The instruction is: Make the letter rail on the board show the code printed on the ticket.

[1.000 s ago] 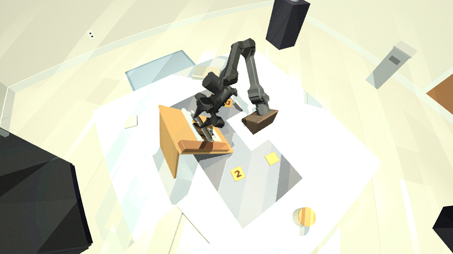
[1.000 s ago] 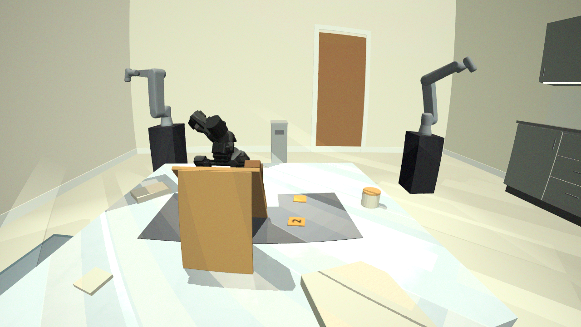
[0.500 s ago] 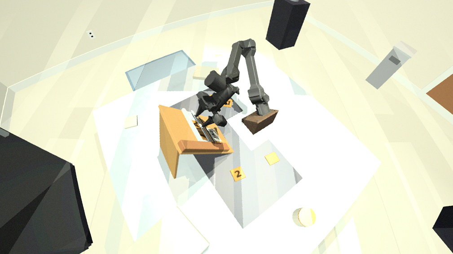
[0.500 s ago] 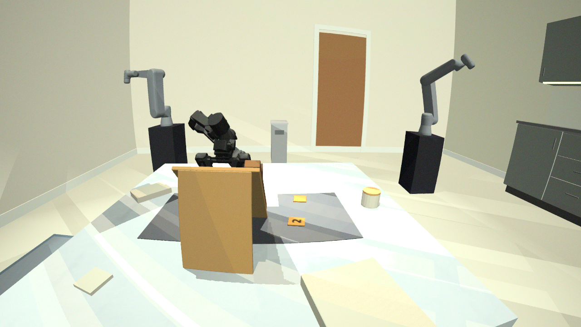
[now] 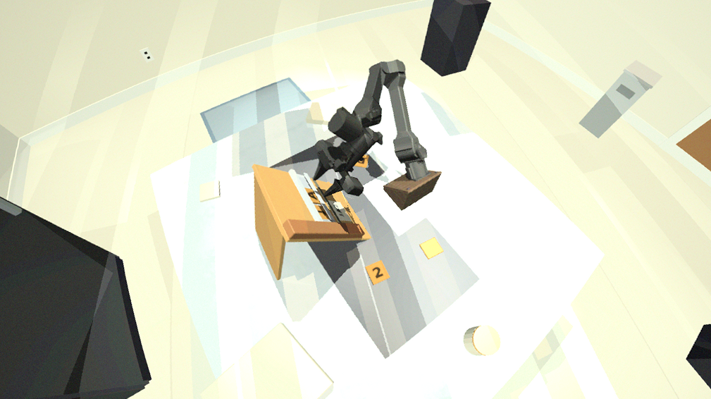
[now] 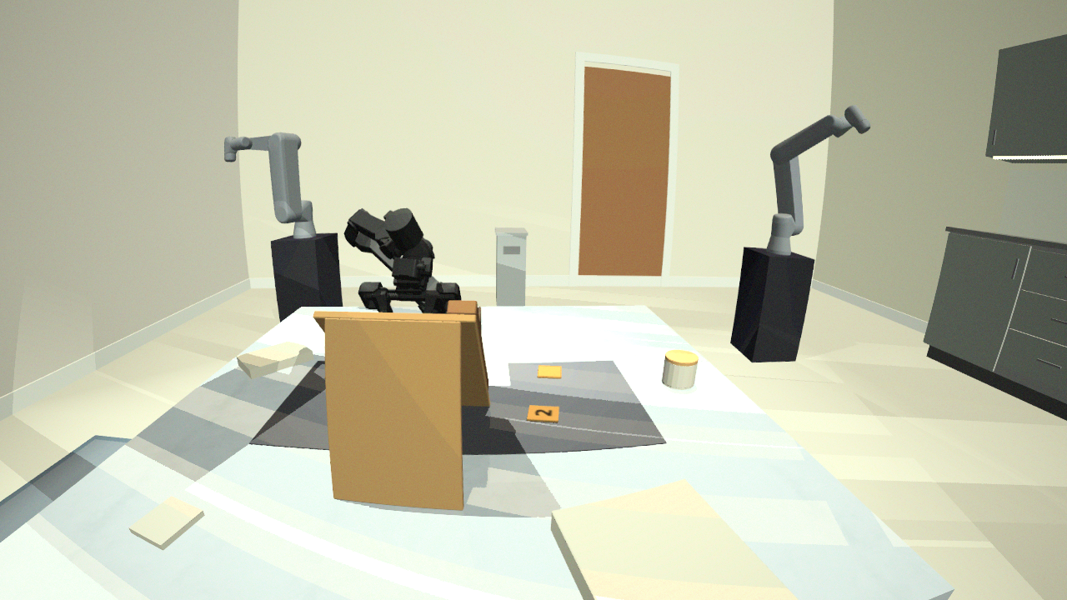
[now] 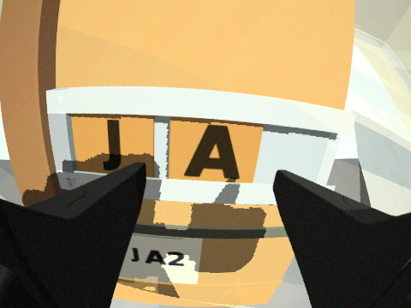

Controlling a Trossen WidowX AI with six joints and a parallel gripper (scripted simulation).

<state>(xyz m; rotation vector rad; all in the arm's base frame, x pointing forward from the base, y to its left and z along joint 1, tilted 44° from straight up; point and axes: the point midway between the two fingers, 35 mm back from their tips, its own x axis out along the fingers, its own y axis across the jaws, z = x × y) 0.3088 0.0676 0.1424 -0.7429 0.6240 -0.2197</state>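
My gripper tip is now 110 mm above the white ticket, 40 mm to the right of it and 40 mm past it. The rest, counted from my gripper tip: grey mat (180 mm below, 140 mm behind, 70 mm to the left); then pale pad (340 mm ahead, 300 mm to the right, 180 mm below); then round tan-lidded canister (570 mm to the left, 210 mm behind, 150 mm below).
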